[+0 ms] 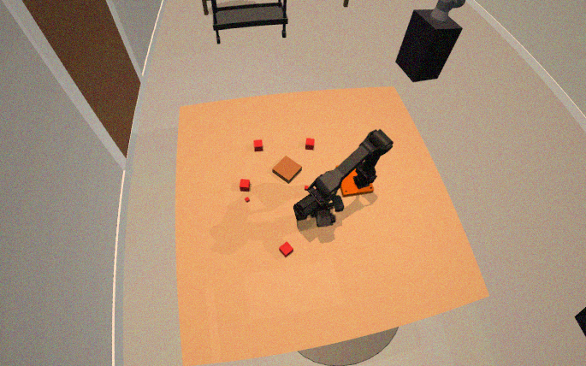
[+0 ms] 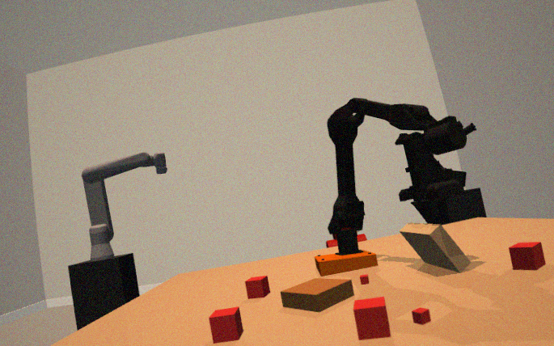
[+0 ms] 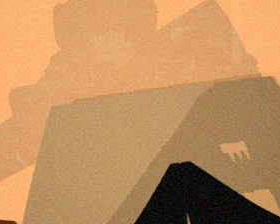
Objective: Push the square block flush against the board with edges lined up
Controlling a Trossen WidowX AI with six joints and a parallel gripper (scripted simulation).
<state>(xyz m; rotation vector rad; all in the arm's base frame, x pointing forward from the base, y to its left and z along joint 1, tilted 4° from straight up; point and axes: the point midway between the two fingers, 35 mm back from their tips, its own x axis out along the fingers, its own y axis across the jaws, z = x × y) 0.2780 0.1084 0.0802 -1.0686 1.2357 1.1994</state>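
My gripper tip is now 3 cm above the pale tan board and 2 cm to the left of it. From my gripper tip the other things lie so: brown square block: 29 cm to the right, 6 cm below, 2 cm ahead.
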